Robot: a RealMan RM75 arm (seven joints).
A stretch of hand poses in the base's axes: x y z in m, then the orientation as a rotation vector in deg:
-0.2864, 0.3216, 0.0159, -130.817, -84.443, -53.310
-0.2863, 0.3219, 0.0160, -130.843, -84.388, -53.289
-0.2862, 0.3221, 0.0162, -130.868, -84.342, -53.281
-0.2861, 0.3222, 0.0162, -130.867, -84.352, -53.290
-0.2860, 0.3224, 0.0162, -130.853, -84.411, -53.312
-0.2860, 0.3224, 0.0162, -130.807, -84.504, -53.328
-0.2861, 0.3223, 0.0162, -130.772, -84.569, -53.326
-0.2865, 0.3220, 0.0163, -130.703, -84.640, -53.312
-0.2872, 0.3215, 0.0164, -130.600, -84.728, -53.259
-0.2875, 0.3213, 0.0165, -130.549, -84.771, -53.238
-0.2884, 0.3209, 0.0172, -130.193, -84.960, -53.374
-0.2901, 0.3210, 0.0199, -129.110, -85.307, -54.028
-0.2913, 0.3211, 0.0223, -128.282, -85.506, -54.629
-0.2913, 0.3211, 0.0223, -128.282, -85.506, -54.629
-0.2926, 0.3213, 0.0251, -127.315, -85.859, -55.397
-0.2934, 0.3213, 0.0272, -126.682, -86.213, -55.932
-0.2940, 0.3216, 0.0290, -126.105, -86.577, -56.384
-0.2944, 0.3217, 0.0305, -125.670, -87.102, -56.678
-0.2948, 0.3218, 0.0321, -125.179, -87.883, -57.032
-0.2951, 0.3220, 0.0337, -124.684, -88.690, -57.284
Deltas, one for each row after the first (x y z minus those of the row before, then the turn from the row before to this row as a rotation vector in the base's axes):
0.0001, 0.0003, 0.0001, 0.013, 0.029, -0.033
0.0001, 0.0002, 0.0002, 0.010, 0.017, -0.031
0.0001, 0.0001, 0.0000, -0.004, -0.009, 0.003
0.0001, 0.0002, 0.0000, -0.023, -0.033, 0.027
0.0000, 0.0000, 0.0000, -0.023, -0.035, 0.060
-0.0001, -0.0001, 0.0000, -0.015, -0.015, 0.046
-0.0004, -0.0003, 0.0001, 0.002, -0.004, 0.071
-0.0007, -0.0005, 0.0001, 0.010, 0.023, 0.105
-0.0003, -0.0002, 0.0001, 0.006, 0.008, 0.051
-0.0009, -0.0004, 0.0007, 0.140, -0.105, 0.257
-0.0017, 0.0001, 0.0027, 0.588, -0.413, 0.647
-0.0012, 0.0001, 0.0024, 0.497, -0.368, 0.449
0.0000, 0.0000, 0.0000, 0.000, 0.000, 0.000
-0.0013, 0.0002, 0.0028, 0.512, -0.524, 0.556
-0.0008, 0.0000, 0.0021, 0.261, -0.412, 0.402
-0.0006, 0.0003, 0.0018, 0.206, -0.368, 0.388
-0.0004, 0.0001, 0.0015, -0.005, -0.335, 0.394
-0.0004, 0.0001, 0.0016, -0.120, -0.463, 0.506
-0.0003, 0.0002, 0.0016, -0.151, -0.404, 0.537

